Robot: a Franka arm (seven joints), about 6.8 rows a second.
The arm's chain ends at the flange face. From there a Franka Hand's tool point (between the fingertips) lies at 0.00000 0.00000 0.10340 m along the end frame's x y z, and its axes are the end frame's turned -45 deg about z.
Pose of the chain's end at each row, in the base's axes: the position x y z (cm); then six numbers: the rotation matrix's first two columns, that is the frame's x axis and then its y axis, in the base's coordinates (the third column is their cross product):
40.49 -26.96 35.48 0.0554 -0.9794 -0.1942 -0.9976 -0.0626 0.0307
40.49 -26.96 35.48 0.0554 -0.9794 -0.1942 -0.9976 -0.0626 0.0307
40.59 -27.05 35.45 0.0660 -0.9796 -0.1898 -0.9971 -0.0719 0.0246
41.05 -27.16 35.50 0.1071 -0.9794 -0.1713 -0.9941 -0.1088 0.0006
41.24 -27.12 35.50 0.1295 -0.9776 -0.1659 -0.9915 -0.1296 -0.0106
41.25 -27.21 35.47 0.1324 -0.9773 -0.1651 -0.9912 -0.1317 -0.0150
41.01 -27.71 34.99 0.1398 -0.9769 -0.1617 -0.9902 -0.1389 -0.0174
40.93 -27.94 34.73 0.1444 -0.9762 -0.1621 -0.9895 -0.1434 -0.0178
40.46 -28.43 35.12 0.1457 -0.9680 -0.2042 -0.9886 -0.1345 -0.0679
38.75 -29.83 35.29 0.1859 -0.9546 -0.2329 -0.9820 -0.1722 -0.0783
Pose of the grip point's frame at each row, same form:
40.05 -24.97 25.34 0.7446 -0.6483 -0.1590 -0.6662 -0.7368 -0.1156
40.05 -24.97 25.34 0.7446 -0.6483 -0.1590 -0.6662 -0.7368 -0.1156
40.20 -25.11 25.30 0.7517 -0.6418 -0.1516 -0.6584 -0.7435 -0.1168
40.85 -25.40 25.31 0.7787 -0.6156 -0.1216 -0.6272 -0.7695 -0.1207
41.12 -25.40 25.30 0.7927 -0.5996 -0.1098 -0.6095 -0.7829 -0.1248
41.18 -25.50 25.27 0.7945 -0.5979 -0.1061 -0.6073 -0.7842 -0.1273
40.95 -26.03 24.79 0.7990 -0.5926 -0.1020 -0.6013 -0.7890 -0.1266
40.87 -26.25 24.53 0.8018 -0.5889 -0.1020 -0.5976 -0.7917 -0.1272
40.86 -26.24 25.02 0.8021 -0.5894 -0.0964 -0.5960 -0.7796 -0.1924
39.11 -27.31 25.27 0.8258 -0.5532 -0.1093 -0.5629 -0.7968 -0.2201

